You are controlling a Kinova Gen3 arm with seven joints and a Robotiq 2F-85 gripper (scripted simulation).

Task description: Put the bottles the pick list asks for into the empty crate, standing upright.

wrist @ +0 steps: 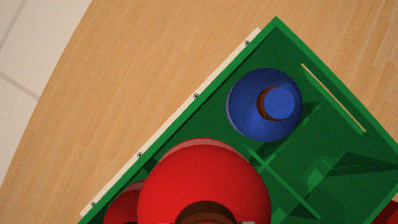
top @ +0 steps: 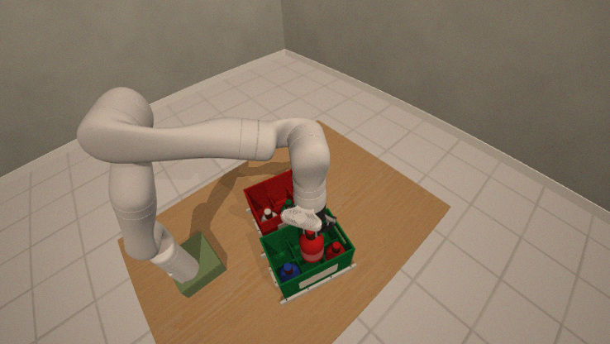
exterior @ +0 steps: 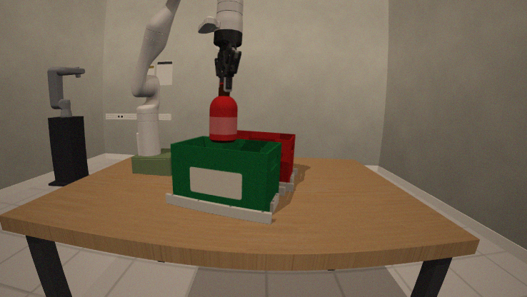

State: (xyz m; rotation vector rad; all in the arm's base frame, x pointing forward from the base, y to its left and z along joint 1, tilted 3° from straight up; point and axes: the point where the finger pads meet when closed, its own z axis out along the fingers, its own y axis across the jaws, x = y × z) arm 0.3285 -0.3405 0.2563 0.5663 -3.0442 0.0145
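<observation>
The red-label bottle is 70 mm below my hand. Round my hand: green crate 250 mm below, 40 mm to the left, 10 mm ahead; red-labelled bottle 250 mm below, 80 mm ahead, 40 mm to the right; blue-label bottle 250 mm below, 80 mm behind, 40 mm to the left.
</observation>
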